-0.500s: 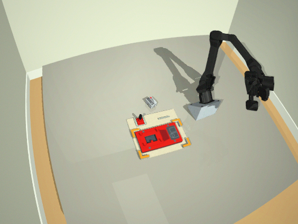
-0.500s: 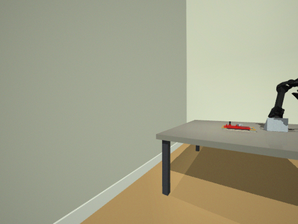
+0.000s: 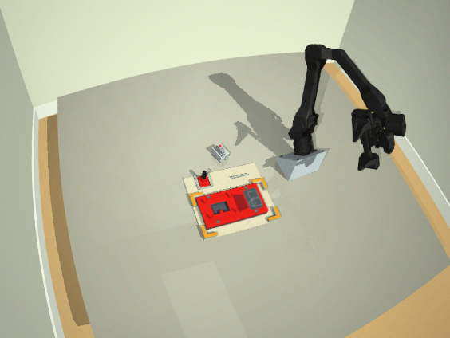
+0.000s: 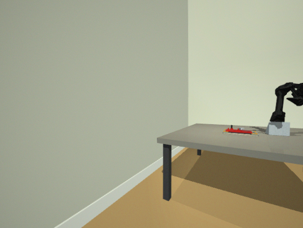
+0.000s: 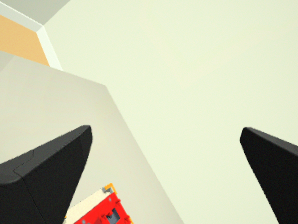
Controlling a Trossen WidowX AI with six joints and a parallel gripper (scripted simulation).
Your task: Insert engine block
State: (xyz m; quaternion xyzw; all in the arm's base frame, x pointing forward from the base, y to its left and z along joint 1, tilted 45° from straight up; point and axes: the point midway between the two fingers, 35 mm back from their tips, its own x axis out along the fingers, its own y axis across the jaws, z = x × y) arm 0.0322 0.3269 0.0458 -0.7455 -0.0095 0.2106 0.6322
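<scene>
My gripper tip is now 35 cm to the left of the engine block, 32 cm above it and 20 cm short of it.
</scene>
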